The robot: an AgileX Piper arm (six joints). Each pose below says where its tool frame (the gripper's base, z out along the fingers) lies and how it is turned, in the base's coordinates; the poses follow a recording.
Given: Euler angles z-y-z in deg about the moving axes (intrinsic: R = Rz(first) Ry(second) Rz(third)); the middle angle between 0 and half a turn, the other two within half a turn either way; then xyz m.
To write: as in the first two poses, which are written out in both.
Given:
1: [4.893, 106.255, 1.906, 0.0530, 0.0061, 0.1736]
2: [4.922, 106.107, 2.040, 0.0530, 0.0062, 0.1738]
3: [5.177, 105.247, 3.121, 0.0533, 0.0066, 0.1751]
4: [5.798, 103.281, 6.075, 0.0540, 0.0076, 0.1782]
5: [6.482, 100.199, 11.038, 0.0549, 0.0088, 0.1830]
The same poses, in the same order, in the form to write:
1: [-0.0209, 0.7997, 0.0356, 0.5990, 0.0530, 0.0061, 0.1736]
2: [-0.0201, 0.7989, 0.0365, 0.6000, 0.0530, 0.0062, 0.1738]
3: [-0.0143, 0.7945, 0.0439, 0.6055, 0.0533, 0.0066, 0.1751]
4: [0.0019, 0.7841, 0.0642, 0.6173, 0.0540, 0.0076, 0.1782]
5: [0.0305, 0.7666, 0.0977, 0.6340, 0.0549, 0.0088, 0.1830]
